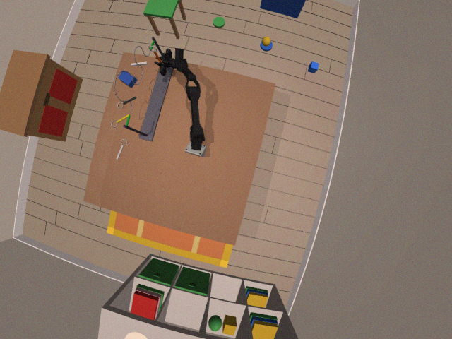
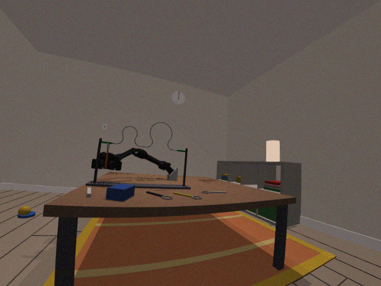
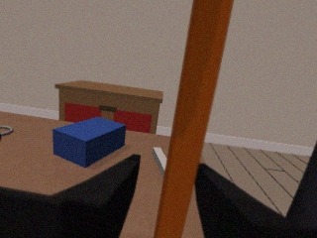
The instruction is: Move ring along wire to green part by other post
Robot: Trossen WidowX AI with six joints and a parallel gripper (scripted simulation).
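The ring with orange handle is 80 mm above my gripper tip and 40 mm behind it. Also, from my gripper tip: white block: 200 mm ahead, 120 mm below, 30 mm to the right; then black-handled ring: 310 mm to the left, 240 mm ahead, 120 mm below; then blue box: 250 mm ahead, 120 mm to the left, 100 mm below.
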